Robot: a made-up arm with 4 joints. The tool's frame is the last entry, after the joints.
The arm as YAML. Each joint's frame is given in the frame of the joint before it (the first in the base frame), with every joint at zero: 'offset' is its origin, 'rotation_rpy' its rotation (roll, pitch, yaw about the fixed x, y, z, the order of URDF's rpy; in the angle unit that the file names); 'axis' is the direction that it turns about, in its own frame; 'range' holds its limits. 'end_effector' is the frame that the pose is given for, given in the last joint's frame.
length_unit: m
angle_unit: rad
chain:
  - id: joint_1
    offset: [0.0, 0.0, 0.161]
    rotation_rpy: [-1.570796, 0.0, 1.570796]
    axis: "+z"
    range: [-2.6, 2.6]
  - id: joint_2
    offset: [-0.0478, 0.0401, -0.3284]
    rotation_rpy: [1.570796, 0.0, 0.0]
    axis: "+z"
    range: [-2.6, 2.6]
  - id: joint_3
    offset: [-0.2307, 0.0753, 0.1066]
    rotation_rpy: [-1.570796, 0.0, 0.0]
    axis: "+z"
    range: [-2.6, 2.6]
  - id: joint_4
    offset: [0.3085, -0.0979, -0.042]
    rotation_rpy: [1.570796, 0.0, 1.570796]
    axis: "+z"
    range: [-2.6, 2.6]
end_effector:
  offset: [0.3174, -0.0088, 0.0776]
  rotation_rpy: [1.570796, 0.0, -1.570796]
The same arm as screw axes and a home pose.
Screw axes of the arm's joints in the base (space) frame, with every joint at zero. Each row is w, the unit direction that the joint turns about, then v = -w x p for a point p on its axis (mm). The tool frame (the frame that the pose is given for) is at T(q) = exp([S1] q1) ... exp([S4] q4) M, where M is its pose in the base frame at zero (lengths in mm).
S1 = (-1, 0, 0, 0.0, -161.0, 0.0)
S2 = (0, 0, 1, -47.8, -328.4, 0.0)
S3 = (-1, 0, 0, 0.0, -227.5, -278.5)
S4 = (0, 1, 0, -325.4, 0.0, 295.1)
M: xyz 303.9 107.6 8.0 (mm) rpy 0.0000 0.0000 0.0000 (rad, as in URDF)
Joint limits (rad, base to tool): -2.6000..2.6000 -2.6000..2.6000 -2.6000..2.6000 -2.6000..2.6000

